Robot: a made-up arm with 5 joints. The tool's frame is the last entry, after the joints.
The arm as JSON. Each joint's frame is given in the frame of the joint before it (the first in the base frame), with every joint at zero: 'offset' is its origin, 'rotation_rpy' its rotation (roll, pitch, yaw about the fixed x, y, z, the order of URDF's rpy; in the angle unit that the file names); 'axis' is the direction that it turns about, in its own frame. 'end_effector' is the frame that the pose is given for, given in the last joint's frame.
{
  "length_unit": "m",
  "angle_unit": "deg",
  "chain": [
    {
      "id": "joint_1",
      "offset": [
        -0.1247,
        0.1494,
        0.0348
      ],
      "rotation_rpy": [
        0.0,
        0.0,
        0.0
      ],
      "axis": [
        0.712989,
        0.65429,
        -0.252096
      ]
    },
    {
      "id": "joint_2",
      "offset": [
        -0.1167,
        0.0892,
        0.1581
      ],
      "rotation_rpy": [
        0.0,
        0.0,
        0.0
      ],
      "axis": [
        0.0,
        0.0,
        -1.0
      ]
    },
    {
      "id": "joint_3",
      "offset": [
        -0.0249,
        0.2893,
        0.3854
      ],
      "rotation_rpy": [
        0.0,
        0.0,
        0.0
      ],
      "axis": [
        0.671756,
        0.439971,
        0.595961
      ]
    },
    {
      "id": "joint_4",
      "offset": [
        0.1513,
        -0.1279,
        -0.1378
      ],
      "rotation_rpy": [
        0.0,
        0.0,
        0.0
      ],
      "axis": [
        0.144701,
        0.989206,
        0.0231
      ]
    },
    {
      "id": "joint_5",
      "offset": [
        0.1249,
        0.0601,
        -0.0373
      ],
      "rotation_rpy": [
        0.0,
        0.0,
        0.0
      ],
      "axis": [
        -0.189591,
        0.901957,
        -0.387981
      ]
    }
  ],
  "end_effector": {
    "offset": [
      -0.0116,
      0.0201,
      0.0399
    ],
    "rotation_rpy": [
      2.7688,
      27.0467,
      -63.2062
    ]
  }
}
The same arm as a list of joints. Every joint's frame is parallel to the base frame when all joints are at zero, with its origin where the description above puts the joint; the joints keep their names.
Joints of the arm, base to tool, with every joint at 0 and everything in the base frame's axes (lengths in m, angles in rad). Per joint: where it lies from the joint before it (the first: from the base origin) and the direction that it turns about. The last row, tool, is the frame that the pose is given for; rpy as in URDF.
joint_1: xyz -0.1247 0.1494 0.0348 axis 0.712989 0.65429 -0.252096
joint_2: xyz -0.1167 0.0892 0.1581 axis -z
joint_3: xyz -0.0249 0.2893 0.3854 axis 0.671756 0.439971 0.595961
joint_4: xyz 0.1513 -0.1279 -0.1378 axis 0.144701 0.989206 0.0231
joint_5: xyz 0.1249 0.0601 -0.0373 axis -0.189591 0.901957 -0.387981
tool: xyz -0.0116 0.0201 0.0399 rpy 0.0483 0.4721 -1.1032

